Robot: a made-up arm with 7 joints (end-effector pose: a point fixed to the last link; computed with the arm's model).
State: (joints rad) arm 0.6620 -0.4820 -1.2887 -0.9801 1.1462 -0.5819 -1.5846
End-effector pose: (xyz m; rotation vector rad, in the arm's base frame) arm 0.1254 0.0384 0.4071 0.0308 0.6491 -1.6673
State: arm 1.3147 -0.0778 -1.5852 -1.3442 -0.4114 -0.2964 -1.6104
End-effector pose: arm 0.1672 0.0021 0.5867 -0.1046 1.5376 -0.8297
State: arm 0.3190 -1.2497 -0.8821 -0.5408 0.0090 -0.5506 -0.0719
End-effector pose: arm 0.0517 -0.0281 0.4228 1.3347 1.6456 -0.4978
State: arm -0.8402 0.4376 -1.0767 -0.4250 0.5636 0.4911 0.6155
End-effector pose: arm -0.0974 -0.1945 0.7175 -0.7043 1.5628 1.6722
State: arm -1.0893 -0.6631 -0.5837 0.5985 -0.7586 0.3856 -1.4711
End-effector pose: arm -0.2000 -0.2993 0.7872 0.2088 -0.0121 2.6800
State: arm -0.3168 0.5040 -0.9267 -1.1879 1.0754 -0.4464 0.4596
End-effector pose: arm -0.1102 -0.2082 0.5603 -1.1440 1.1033 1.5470
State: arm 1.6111 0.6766 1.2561 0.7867 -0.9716 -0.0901 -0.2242
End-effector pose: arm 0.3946 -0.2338 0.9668 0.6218 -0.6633 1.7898
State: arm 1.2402 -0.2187 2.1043 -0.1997 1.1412 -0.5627 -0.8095
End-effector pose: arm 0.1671 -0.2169 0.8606 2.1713 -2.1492 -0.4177
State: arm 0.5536 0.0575 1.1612 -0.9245 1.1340 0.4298 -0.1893
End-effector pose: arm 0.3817 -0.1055 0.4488 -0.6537 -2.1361 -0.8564
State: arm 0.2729 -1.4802 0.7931 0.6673 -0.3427 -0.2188 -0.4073
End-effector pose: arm -0.0220 -0.2123 0.4089 1.8505 -0.8650 -1.6284
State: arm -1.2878 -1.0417 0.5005 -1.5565 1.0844 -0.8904 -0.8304
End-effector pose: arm -0.3224 -0.1541 0.5801 -1.4295 0.9342 -1.0913
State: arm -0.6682 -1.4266 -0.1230 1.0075 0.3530 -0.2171 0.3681
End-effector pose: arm -0.2985 -0.0492 0.6414 0.4955 1.1092 -2.8234
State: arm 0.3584 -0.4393 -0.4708 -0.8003 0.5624 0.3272 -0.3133
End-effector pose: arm 0.0167 -0.0406 0.4545 -0.2989 0.2278 -0.5189
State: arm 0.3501 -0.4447 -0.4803 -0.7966 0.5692 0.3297 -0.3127
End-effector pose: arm 0.0135 -0.0391 0.4558 -0.3035 0.2413 -0.5232
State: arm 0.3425 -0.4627 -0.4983 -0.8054 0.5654 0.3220 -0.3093
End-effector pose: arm 0.0109 -0.0368 0.4596 -0.2934 0.2770 -0.5222
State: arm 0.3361 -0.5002 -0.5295 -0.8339 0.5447 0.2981 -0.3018
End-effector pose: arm 0.0093 -0.0336 0.4673 -0.2581 0.3467 -0.5120
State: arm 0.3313 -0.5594 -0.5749 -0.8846 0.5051 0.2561 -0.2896
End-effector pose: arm 0.0097 -0.0296 0.4786 -0.1918 0.4513 -0.4885
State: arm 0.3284 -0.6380 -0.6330 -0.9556 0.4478 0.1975 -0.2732
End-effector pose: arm 0.0130 -0.0252 0.4918 -0.0928 0.5829 -0.4468
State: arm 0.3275 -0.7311 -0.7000 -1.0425 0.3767 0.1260 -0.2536
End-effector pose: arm 0.0194 -0.0206 0.5050 0.0353 0.7268 -0.3824
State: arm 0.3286 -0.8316 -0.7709 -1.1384 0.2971 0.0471 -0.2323
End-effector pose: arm 0.0286 -0.0155 0.5161 0.1832 0.8655 -0.2933
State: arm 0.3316 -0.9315 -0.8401 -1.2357 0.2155 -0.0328 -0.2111
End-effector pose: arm 0.0395 -0.0094 0.5247 0.3358 0.9828 -0.1830
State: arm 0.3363 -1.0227 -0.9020 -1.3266 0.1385 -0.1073 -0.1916
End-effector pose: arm 0.0508 -0.0024 0.5310 0.4758 1.0693 -0.0615
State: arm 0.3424 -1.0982 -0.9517 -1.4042 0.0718 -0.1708 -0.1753
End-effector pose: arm 0.0615 0.0047 0.5356 0.5889 1.1241 0.0561
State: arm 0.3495 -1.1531 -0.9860 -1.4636 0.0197 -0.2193 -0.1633
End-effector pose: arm 0.0703 0.0109 0.5388 0.6671 1.1530 0.1543
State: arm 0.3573 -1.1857 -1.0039 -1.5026 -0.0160 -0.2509 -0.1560
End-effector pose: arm 0.0767 0.0152 0.5405 0.7104 1.1643 0.2226
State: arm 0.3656 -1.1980 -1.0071 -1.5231 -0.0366 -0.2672 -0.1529
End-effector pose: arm 0.0807 0.0172 0.5404 0.7245 1.1650 0.2598
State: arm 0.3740 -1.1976 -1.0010 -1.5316 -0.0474 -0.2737 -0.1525
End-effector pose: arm 0.0831 0.0177 0.5391 0.7213 1.1606 0.2756
